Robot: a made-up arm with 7 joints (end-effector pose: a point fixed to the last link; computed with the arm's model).
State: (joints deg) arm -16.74 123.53 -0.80 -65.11 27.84 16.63 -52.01
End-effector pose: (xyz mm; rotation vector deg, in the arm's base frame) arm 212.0 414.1 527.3 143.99 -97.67 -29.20
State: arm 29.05 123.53 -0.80 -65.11 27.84 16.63 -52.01
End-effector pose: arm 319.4 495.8 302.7 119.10 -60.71 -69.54
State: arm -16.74 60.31 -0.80 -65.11 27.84 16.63 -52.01
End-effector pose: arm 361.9 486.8 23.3 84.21 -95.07 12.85
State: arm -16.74 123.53 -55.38 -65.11 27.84 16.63 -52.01
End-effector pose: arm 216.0 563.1 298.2 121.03 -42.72 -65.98
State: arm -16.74 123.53 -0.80 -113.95 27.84 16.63 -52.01
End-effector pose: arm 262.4 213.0 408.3 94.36 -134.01 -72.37
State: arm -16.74 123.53 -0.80 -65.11 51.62 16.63 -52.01
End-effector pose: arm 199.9 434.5 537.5 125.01 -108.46 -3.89
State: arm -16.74 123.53 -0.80 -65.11 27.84 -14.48 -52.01
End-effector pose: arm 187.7 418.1 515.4 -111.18 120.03 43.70
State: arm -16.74 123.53 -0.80 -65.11 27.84 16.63 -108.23
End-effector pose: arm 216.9 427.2 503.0 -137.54 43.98 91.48
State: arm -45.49 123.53 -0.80 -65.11 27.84 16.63 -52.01
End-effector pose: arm 65.1 386.8 602.4 -131.43 102.98 -4.61
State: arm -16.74 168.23 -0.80 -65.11 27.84 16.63 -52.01
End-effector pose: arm 130.4 76.0 692.9 -127.88 56.88 49.47
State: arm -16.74 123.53 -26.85 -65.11 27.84 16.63 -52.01
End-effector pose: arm 246.9 486.7 419.8 135.45 -71.06 -49.37
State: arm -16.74 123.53 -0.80 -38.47 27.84 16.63 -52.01
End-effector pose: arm 113.1 499.8 552.2 160.30 -70.55 -3.48
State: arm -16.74 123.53 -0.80 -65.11 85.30 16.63 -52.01
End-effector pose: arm 189.5 469.2 536.1 93.73 -115.20 27.80
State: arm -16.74 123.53 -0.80 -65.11 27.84 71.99 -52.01
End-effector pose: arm 245.3 440.9 547.6 149.15 -29.93 3.53
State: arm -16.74 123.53 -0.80 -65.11 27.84 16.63 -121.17
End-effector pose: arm 215.4 432.4 499.1 -130.41 29.87 101.99
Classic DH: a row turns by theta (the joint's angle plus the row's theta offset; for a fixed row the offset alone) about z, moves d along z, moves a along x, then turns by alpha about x. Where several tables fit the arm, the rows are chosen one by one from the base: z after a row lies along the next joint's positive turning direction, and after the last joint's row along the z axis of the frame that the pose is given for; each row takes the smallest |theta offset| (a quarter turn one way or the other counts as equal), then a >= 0, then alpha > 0; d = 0 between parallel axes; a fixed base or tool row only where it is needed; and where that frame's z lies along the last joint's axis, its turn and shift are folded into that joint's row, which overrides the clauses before.
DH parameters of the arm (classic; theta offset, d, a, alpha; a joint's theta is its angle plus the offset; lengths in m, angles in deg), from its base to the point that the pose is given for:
base (fixed): 0 0.1141 -0.0173 -70
joint 1: 90 0.0555 0.0056 90
joint 2: 70 -0.0012 -0.0013 -90
joint 3: -90 -0.3452 0.0486 -90
joint 4: 0 0.0041 -0.0547 90
joint 5: 0 -0.2939 -0.0098 -90
joint 6: 0 0.0467 0.0163 90
joint 7: 21.18 0.0327 0.0251 55.88
tool (fixed): 24.76 -0.0194 0 0

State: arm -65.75 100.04 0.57 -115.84 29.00 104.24 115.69
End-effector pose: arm 116.5 216.9 518.9 -37.23 -50.11 155.53
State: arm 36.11 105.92 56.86 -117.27 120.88 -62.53 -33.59
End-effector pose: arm 266.6 350.3 301.1 -43.74 -138.86 81.24
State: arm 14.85 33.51 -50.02 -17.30 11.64 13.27 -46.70
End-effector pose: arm -65.2 363.9 -424.8 61.25 -17.13 -49.79
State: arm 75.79 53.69 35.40 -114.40 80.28 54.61 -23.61
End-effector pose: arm -69.0 521.9 -20.3 54.58 -7.39 50.60
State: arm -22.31 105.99 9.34 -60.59 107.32 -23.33 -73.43
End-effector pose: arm 182.5 545.8 405.6 -69.31 141.98 -69.64
